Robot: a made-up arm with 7 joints. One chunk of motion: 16 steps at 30 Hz.
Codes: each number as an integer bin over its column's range. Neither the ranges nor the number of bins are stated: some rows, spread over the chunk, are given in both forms.
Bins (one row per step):
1: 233 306 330 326 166 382
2: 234 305 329 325 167 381
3: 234 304 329 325 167 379
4: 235 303 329 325 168 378
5: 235 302 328 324 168 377
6: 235 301 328 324 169 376
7: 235 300 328 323 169 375
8: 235 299 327 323 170 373
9: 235 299 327 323 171 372
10: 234 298 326 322 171 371
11: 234 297 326 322 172 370
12: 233 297 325 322 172 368
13: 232 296 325 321 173 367
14: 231 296 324 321 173 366
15: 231 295 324 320 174 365
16: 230 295 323 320 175 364
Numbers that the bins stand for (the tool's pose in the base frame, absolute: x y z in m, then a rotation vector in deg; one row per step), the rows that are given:
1: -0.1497 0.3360 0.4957 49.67 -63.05 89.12
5: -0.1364 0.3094 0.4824 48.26 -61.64 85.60
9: -0.1364 0.2894 0.4757 47.55 -59.53 82.07
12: -0.1497 0.2761 0.4624 46.85 -58.83 79.26
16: -0.1697 0.2628 0.4491 45.44 -56.71 76.44
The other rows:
2: -0.1431 0.3294 0.4890 48.96 -62.35 88.41
3: -0.1431 0.3227 0.4890 48.96 -62.35 87.01
4: -0.1364 0.3160 0.4890 48.96 -61.64 86.30
6: -0.1364 0.3027 0.4824 48.26 -60.94 84.89
7: -0.1364 0.2961 0.4824 47.55 -60.94 84.19
8: -0.1364 0.2894 0.4757 47.55 -60.23 82.78
10: -0.1431 0.2828 0.4691 46.85 -59.53 81.37
11: -0.1431 0.2761 0.4691 46.85 -58.83 80.67
13: -0.1564 0.2695 0.4624 46.14 -58.12 78.55
14: -0.1630 0.2695 0.4558 46.14 -58.12 77.85
15: -0.1630 0.2628 0.4558 45.44 -57.42 77.14

